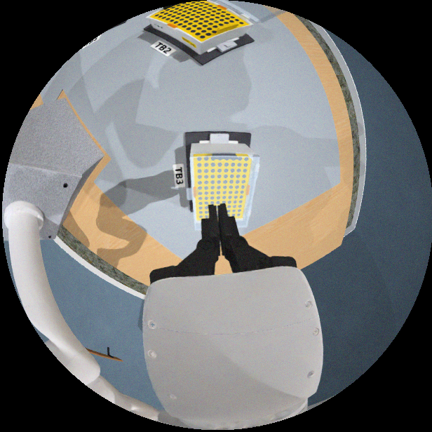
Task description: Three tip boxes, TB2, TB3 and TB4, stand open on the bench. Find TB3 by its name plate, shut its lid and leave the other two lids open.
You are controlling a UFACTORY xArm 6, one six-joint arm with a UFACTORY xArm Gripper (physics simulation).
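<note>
I can see my gripper (216,215) here, and the same scene shows me a grey mat (138,103).
</note>
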